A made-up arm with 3 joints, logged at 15 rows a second.
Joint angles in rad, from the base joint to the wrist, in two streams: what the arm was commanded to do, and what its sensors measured. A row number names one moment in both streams.
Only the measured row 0 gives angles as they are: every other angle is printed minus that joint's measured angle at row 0.
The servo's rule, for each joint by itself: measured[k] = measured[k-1] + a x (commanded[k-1-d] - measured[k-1]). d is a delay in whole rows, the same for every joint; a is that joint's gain. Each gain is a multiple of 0.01, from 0.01 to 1. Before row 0 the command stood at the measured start. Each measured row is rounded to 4 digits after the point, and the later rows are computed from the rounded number. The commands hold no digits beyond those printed.
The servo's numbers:
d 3
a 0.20 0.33 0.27
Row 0, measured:
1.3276, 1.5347, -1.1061
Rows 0 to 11, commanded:
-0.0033, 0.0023, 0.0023
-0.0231, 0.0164, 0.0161
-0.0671, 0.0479, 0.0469
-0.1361, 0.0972, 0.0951
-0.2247, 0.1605, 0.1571
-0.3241, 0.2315, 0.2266
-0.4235, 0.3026, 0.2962
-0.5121, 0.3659, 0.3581
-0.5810, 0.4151, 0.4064
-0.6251, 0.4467, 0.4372
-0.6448, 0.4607, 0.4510
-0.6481, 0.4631, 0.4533
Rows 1 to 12, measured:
0.0000, 0.0000, 0.0000
0.0000, 0.0000, 0.0000
0.0000, 0.0000, 0.0000
-0.0007, 0.0008, 0.0006
-0.0052, 0.0059, 0.0048
-0.0176, 0.0198, 0.0162
-0.0413, 0.0453, 0.0375
-0.0780, 0.0833, 0.0698
-0.1272, 0.1322, 0.1121
-0.1865, 0.1884, 0.1618
-0.2516, 0.2470, 0.2148
-0.3175, 0.3025, 0.2665

